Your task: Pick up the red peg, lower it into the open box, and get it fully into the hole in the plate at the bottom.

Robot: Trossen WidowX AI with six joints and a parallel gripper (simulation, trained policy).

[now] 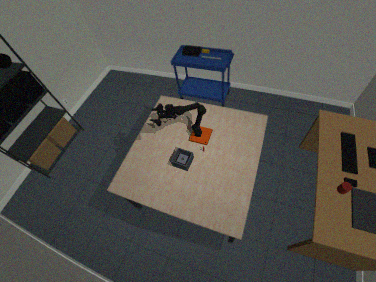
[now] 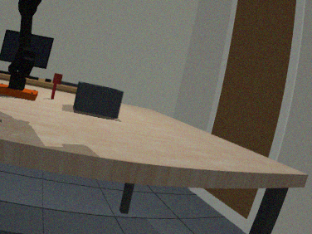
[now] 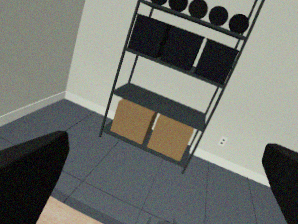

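Right now the red peg is 3 cm behind my gripper tip, 44 cm to the left of it and 44 cm below it. Also, from my gripper tip: grey plate 14 cm ahead, 27 cm to the left, 44 cm below; then grey box 14 cm ahead, 27 cm to the left, 46 cm below.
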